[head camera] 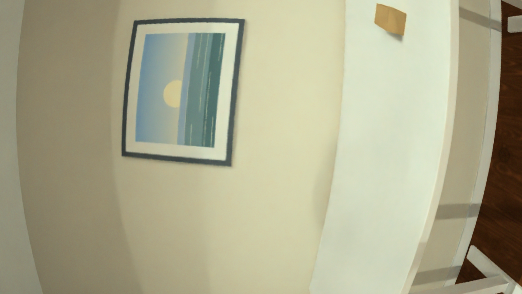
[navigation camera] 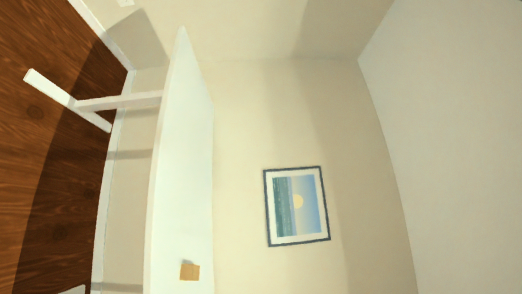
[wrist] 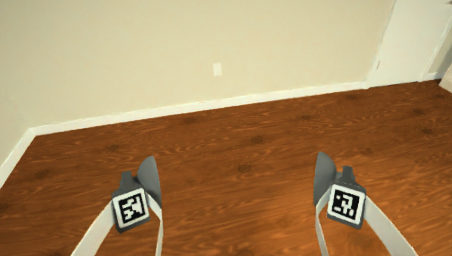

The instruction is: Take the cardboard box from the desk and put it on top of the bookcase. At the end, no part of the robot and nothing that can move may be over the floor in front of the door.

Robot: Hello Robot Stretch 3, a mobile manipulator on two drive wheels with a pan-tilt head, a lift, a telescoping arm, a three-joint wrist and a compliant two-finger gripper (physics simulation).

In view: my gripper (wrist: 235, 172), a white desk (head camera: 399, 94) and a framed sea picture (head camera: 181, 83).
The white desk also shows in the navigation camera view (navigation camera: 178, 230). The framed sea picture is seen too in the navigation camera view (navigation camera: 296, 211).
